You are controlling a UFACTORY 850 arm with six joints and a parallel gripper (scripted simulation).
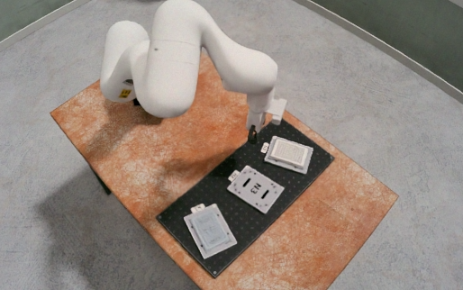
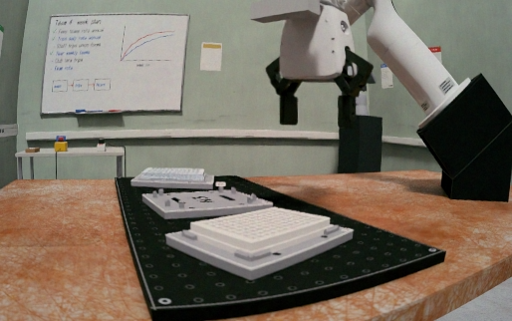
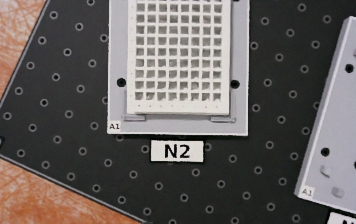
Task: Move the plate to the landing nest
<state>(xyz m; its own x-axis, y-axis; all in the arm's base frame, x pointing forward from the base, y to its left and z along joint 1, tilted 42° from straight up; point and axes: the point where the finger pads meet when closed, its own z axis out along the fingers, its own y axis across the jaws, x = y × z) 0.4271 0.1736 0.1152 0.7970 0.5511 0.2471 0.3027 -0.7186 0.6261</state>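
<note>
Now: the plate 110 mm ahead of my hand, 80 mm to the left of it and 110 mm below it. Also, from my hand: plate C15: 100 mm ahead, 350 mm to the right, 110 mm below; nest N2: 110 mm ahead, 80 mm to the left, 130 mm below.
</note>
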